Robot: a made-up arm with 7 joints.
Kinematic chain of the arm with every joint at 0, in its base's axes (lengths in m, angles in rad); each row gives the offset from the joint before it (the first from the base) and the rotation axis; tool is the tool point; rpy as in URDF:
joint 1: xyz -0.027 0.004 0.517 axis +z
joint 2: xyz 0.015 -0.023 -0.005 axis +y
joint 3: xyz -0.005 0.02 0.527 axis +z
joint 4: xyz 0.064 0 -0.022 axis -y
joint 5: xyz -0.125 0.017 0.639 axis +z
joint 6: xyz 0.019 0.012 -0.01 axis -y
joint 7: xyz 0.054 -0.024 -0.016 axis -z
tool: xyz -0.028 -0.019 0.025 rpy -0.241 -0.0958 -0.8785
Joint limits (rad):
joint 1: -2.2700..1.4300
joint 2: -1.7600..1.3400
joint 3: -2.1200..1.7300
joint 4: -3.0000..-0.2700
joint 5: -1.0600..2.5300
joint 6: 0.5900..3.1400
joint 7: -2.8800..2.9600
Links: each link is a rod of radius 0.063 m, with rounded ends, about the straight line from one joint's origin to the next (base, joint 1, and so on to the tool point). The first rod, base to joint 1, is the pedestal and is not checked.
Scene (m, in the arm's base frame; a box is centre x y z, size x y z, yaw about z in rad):
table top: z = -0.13
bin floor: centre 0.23 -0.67 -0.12 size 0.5 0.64 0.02 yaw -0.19
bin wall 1: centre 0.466 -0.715 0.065 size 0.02 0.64 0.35 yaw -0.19
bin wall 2: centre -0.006 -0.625 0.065 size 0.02 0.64 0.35 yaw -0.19
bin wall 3: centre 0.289 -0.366 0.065 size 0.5 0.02 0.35 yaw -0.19
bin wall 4: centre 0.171 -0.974 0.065 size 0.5 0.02 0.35 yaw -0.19
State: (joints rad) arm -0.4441 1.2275 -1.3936 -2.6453 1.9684 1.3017 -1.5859
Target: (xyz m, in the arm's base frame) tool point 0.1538 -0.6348 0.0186
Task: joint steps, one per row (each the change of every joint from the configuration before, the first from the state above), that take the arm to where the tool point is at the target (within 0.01 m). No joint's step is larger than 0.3 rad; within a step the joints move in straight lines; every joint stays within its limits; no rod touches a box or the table.
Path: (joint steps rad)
1: 0.1726 -0.1572 0.0458 0.1722 0.0105 -0.0056 0.0004
2: 0.1725 -0.1572 0.0458 0.1722 0.0104 -0.0056 0.0005
3: -0.1978 0.2135 0.2678 0.1593 0.0304 -0.0323 -0.0414
4: -0.1978 0.2134 0.2677 0.1593 0.0304 -0.0323 -0.0415

